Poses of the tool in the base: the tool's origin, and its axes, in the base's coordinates. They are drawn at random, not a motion.
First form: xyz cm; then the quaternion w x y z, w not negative.
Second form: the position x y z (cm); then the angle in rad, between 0 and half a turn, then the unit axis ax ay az. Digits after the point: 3 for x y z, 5 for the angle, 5 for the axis.
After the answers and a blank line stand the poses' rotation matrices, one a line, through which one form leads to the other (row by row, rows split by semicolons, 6 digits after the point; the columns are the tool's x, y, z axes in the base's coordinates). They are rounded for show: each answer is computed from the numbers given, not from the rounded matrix.
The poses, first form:
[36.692, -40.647, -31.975, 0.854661, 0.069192, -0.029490, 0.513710]
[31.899, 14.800, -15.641, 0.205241, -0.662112, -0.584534, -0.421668]
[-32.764, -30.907, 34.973, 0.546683, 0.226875, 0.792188, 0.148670]
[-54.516, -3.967, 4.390, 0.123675, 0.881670, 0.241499, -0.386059]
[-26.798, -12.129, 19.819, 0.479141, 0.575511, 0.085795, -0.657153]
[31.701, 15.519, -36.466, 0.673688, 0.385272, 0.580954, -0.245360]
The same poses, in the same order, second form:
[36.692, -40.647, -31.975, 1.09180, 0.13327, -0.05680, 0.98945]
[31.899, 14.800, -15.641, 2.72817, -0.67651, -0.59725, -0.43084]
[-32.764, -30.907, 34.973, 1.98480, 0.27095, 0.94608, 0.17755]
[-54.516, -3.967, 4.390, 2.89361, 0.88849, 0.24337, -0.38905]
[-26.798, -12.129, 19.819, 2.14224, 0.65568, 0.09775, -0.74869]
[31.701, 15.519, -36.466, 1.66322, 0.52133, 0.78612, -0.33201]

0.470465 -0.882176 0.020681; 0.874014 0.462629 -0.148570; 0.121497 0.087973 0.988686
-0.038968 0.947141 0.318442; 0.600967 -0.232392 0.764744; 0.798324 0.221173 -0.560144
-0.299330 0.196905 0.933611; 0.522006 0.852850 -0.012508; -0.798693 0.483607 -0.358069
0.585274 0.521336 -0.621018; 0.330353 -0.852766 -0.404546; -0.740487 0.031615 -0.671326
0.121578 0.728490 -0.674182; -0.530986 -0.526126 -0.664263; -0.838613 0.438741 0.322853
0.204581 0.778243 0.593703; 0.117059 0.582728 -0.804193; -0.971825 0.234021 0.028115

